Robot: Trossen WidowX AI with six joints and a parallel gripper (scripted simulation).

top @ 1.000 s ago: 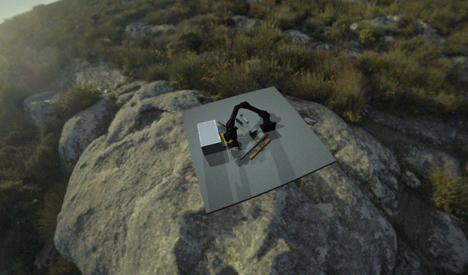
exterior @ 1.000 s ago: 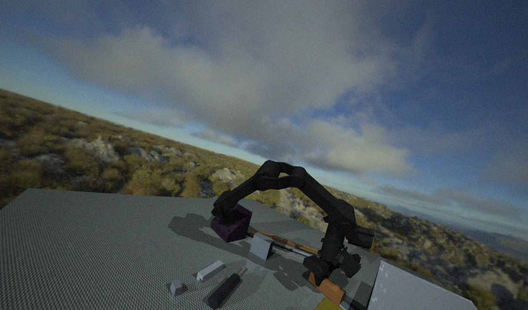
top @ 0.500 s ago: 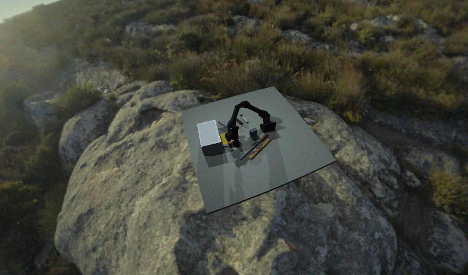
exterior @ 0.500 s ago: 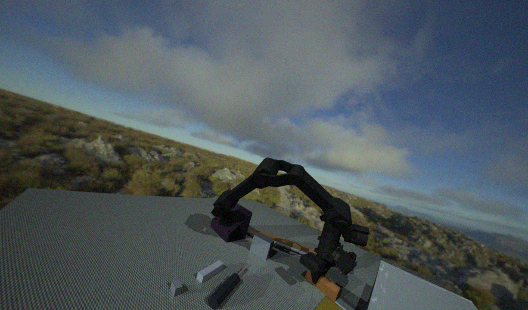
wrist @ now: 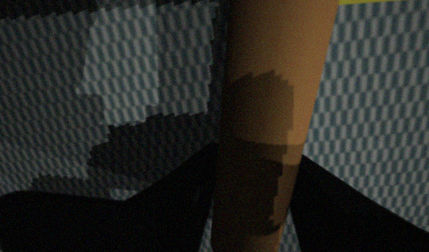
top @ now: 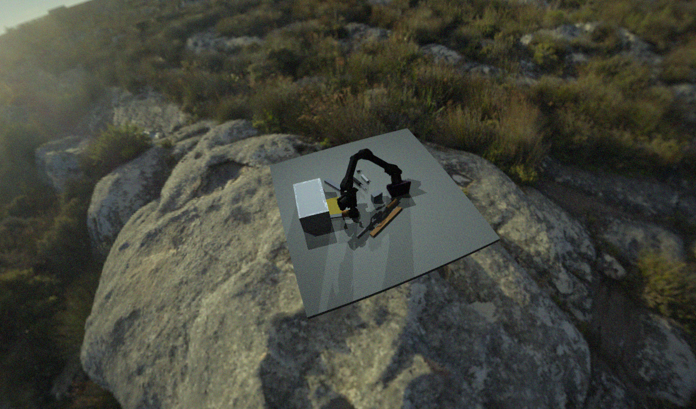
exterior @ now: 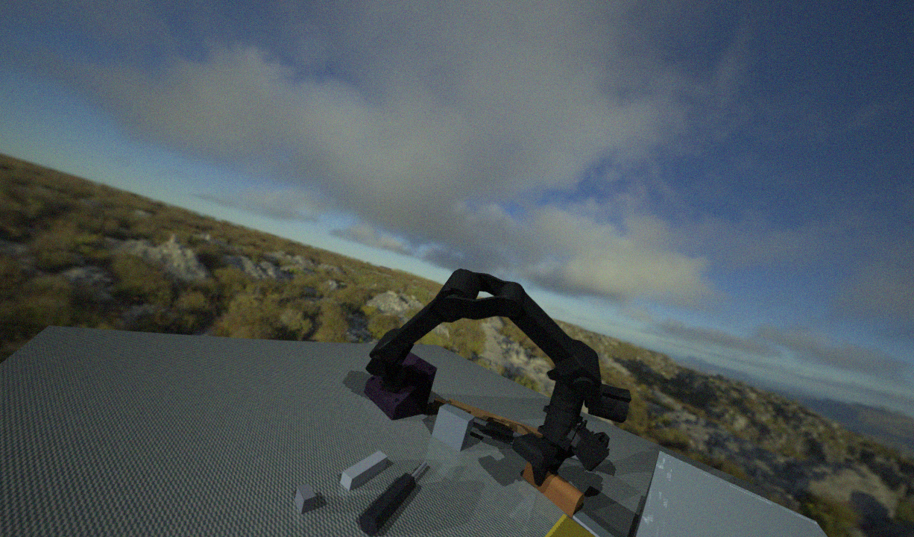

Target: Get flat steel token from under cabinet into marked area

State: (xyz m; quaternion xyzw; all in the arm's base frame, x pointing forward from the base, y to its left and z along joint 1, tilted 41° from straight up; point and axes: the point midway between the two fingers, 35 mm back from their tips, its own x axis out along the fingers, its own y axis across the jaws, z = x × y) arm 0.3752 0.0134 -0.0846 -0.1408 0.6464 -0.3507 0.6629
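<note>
My gripper tip is now 170 mm past the wooden stick and 150 mm to the right of it. Also, from my gripper tip: grey bar: 250 mm to the right, 210 mm behind; then grey block: 200 mm behind, 40 mm to the right, 30 mm above; then small grey cube: 360 mm to the right, 200 mm behind.
</note>
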